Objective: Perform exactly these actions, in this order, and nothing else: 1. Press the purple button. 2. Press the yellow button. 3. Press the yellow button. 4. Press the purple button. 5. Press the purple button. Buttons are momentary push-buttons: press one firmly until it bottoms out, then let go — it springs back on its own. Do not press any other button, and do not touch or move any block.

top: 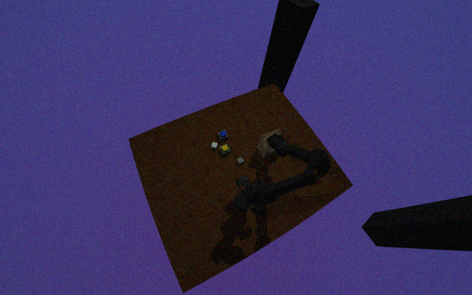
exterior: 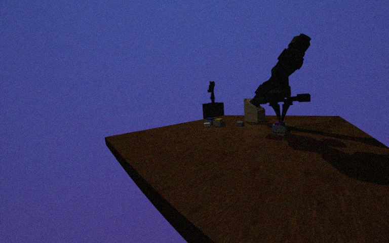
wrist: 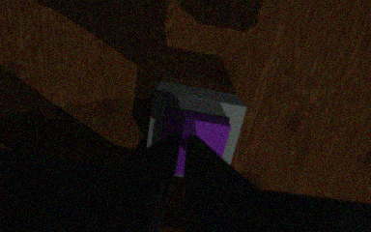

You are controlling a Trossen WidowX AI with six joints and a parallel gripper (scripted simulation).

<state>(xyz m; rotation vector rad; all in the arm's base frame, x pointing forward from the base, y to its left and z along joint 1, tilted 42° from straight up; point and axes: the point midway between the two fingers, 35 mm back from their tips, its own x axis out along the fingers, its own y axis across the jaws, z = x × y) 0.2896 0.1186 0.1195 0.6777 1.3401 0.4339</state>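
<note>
My gripper tip is 10 mm above the purple button. Round my gripper tip: yellow button (310 mm to the right, 60 mm behind); grey block (360 mm to the right, 30 mm below, 20 mm behind); blue button (390 mm to the right, 100 mm behind).
</note>
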